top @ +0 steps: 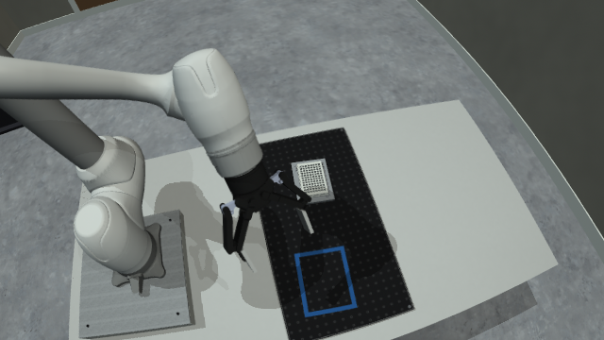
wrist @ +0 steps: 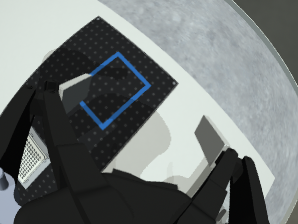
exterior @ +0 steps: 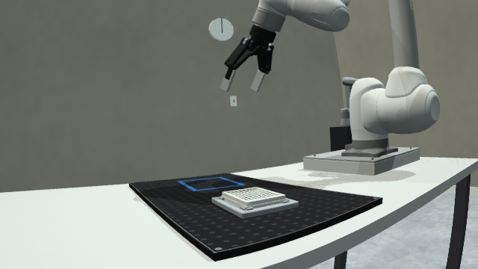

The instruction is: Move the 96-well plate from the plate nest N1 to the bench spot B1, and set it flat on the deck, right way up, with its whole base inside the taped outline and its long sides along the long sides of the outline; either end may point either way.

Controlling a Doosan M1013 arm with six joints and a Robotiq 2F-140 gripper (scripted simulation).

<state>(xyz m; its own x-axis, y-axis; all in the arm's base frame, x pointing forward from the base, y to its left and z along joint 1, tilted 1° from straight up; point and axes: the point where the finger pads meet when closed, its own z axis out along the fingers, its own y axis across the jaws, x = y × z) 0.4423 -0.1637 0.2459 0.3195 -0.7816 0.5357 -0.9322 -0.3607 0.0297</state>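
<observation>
Right now my hand is 28 cm to the right of the white 96-well plate, 26 cm above it and 17 cm short of it. The rest, counted from my hand: grey plate nest N1 (28 cm to the left, 27 cm below, 17 cm ahead).
</observation>
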